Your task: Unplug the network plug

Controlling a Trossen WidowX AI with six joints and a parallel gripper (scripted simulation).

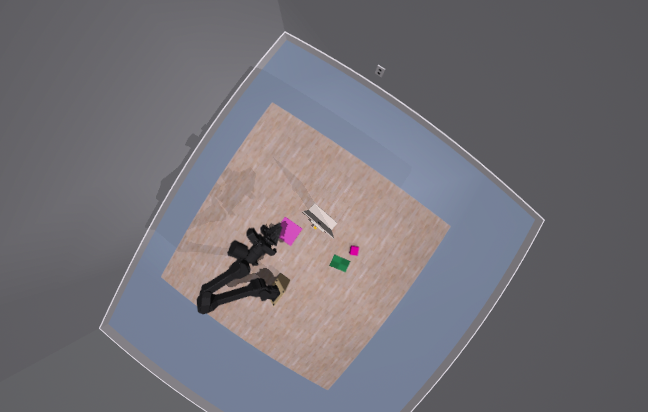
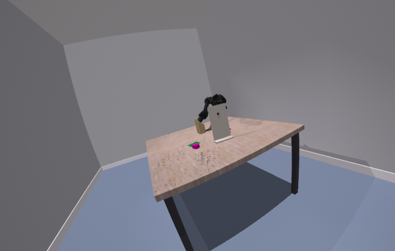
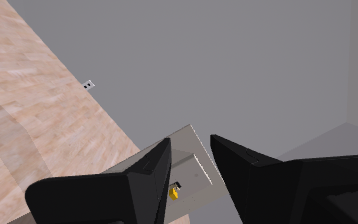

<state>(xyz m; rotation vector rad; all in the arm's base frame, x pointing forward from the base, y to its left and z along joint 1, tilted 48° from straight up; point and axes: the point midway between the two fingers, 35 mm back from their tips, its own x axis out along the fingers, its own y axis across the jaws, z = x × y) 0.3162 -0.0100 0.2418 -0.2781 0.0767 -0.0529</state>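
Now: gripper tip 8 cm short of the yellow plug, 12 cm to the left of it and 8 cm above it. The rest, counted from my gripper tip: flat magenta square 7 cm behind, 2 cm to the right, 31 cm below; then upright grey panel 10 cm ahead, 12 cm to the right, 17 cm below; then thin pale tab 9 cm ahead, 12 cm to the right, 7 cm below.
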